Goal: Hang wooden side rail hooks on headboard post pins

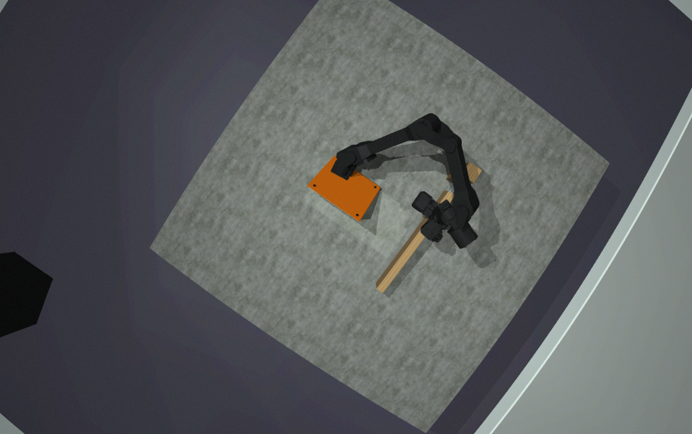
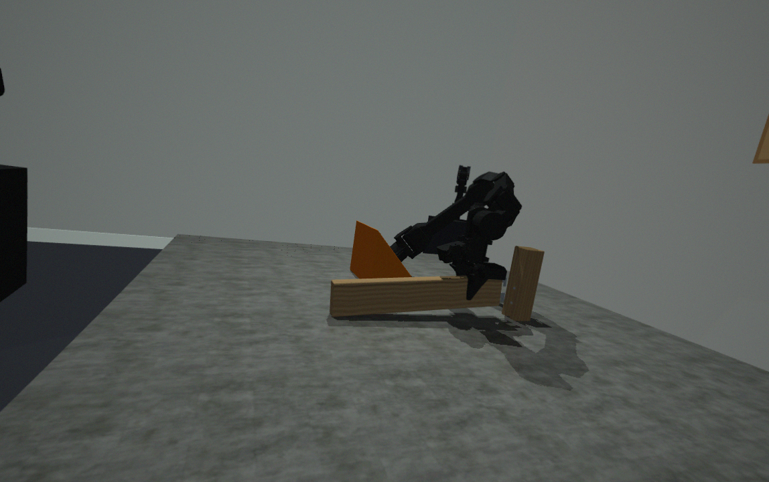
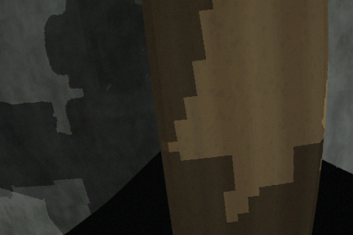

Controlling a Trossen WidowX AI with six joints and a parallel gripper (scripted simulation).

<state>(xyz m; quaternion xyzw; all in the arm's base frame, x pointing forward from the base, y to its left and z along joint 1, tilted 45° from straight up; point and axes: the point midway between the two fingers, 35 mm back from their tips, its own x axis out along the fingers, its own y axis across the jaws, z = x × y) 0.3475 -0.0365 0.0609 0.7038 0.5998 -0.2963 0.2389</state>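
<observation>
My gripper tip is now 160 mm to the right of the headboard post, 40 mm below it and 20 mm short of it.
</observation>
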